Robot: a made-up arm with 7 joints.
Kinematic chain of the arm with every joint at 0, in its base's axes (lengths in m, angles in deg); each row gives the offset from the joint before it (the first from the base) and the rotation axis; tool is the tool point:
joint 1: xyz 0 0 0.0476 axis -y
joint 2: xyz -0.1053 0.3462 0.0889 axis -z
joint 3: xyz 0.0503 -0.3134 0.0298 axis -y
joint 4: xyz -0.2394 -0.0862 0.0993 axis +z
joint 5: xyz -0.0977 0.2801 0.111 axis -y
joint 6: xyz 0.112 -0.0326 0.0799 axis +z
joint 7: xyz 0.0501 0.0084 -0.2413 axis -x
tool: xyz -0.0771 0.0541 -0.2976
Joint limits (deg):
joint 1: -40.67..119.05
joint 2: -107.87..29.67
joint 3: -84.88..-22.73
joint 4: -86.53..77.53
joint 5: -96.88..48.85
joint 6: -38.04..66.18
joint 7: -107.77..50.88
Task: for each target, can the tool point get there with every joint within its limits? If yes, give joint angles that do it. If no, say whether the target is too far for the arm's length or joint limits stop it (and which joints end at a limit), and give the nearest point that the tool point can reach.
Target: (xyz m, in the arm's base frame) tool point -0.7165 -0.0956 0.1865
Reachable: yes | joints 51.63 -46.36 -54.46 35.04 -50.19 -15.28 -44.29
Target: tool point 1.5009 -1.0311 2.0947
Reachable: no: too far | nearest point 0.5283 -0.3379 0.8929 | short by 1.694 m
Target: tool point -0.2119 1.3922 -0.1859
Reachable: no: joint limits stop it (at a limit: joint 1, joint 2, joint 5, joint 6, joint 7) | nearest point -0.2155 0.9365 0.0118 | short by 0.497 m
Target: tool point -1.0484 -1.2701 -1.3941
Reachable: no: too far | nearest point -0.5687 -0.4556 -0.7209 | short by 1.161 m
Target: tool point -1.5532 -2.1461 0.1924
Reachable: no: too far | nearest point -0.7126 -0.6082 0.1140 | short by 1.754 m
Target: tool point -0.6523 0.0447 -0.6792
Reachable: yes | joints 96.89 13.59 -58.28 36.64 -62.28 -25.62 0.84
